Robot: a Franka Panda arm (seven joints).
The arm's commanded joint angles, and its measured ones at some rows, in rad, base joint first. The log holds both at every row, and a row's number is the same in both.
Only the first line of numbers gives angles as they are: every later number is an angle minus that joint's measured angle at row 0.
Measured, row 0:
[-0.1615 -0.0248 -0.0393 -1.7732 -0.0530 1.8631 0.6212]
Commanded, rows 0 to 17:
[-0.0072 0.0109 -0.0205 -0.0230 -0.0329 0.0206 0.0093]
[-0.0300 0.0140 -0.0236 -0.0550 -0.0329 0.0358 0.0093]
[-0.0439 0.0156 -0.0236 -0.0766 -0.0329 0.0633 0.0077]
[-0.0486 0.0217 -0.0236 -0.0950 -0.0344 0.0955 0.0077]
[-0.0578 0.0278 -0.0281 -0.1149 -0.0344 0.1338 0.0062]
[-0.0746 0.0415 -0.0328 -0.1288 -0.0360 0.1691 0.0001]
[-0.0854 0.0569 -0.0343 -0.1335 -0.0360 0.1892 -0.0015]
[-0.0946 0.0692 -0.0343 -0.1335 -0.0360 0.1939 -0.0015]
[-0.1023 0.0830 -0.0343 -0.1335 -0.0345 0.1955 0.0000]
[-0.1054 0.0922 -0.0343 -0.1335 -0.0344 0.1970 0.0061]
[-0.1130 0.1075 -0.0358 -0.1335 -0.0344 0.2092 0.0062]
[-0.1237 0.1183 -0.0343 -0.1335 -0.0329 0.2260 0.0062]
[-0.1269 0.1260 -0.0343 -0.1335 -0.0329 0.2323 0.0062]
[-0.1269 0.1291 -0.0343 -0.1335 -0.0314 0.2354 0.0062]
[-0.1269 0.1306 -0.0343 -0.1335 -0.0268 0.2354 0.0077]
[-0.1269 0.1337 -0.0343 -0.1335 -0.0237 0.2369 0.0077]
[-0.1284 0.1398 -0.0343 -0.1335 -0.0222 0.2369 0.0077]
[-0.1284 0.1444 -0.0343 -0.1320 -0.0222 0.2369 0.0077]
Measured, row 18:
[-0.1193 0.1391 -0.0438 -0.1298 -0.0228 0.2192 0.0000]
